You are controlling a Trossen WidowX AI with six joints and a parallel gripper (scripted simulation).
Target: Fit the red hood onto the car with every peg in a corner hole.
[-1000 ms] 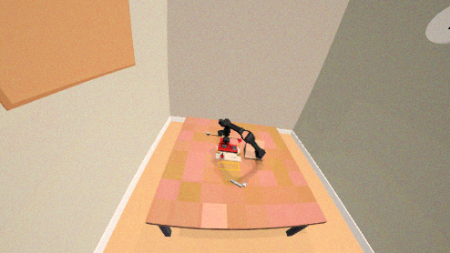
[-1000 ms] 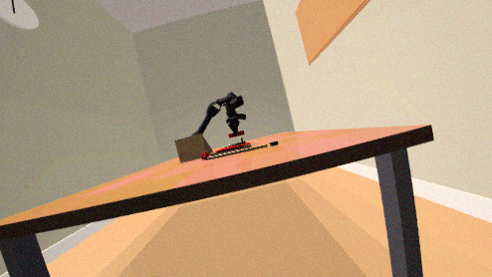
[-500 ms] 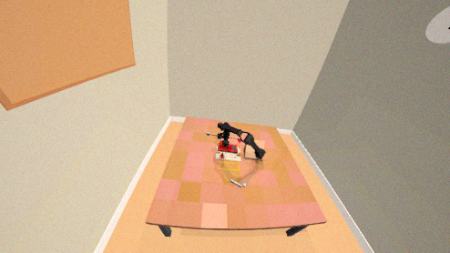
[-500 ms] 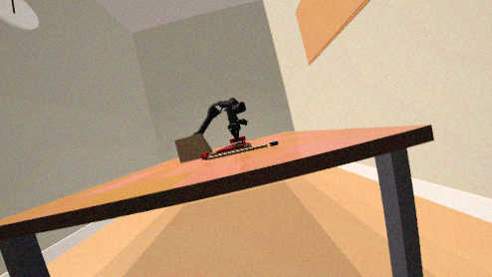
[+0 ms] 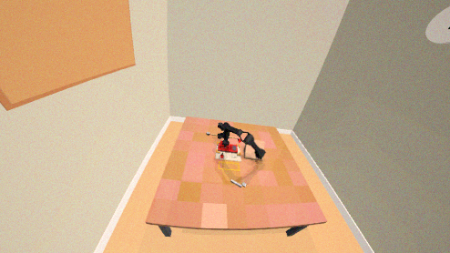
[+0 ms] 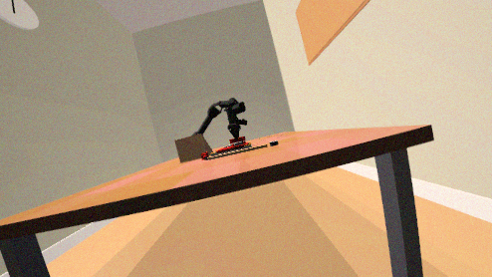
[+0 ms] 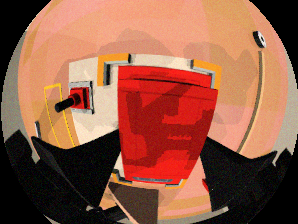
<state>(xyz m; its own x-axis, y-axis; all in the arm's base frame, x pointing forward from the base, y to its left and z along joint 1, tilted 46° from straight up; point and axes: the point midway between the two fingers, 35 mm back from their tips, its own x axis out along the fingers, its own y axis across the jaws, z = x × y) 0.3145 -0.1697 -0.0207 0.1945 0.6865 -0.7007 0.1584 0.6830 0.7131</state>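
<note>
Right now my gripper tip is 1 cm below the red hood. The rest, counted from my gripper tip: pale jig 4 cm behind, 4 cm to the left, 5 cm below; engine 3 cm below; grey bolt-like part 4 cm behind, 42 cm to the left, 5 cm below.
</note>
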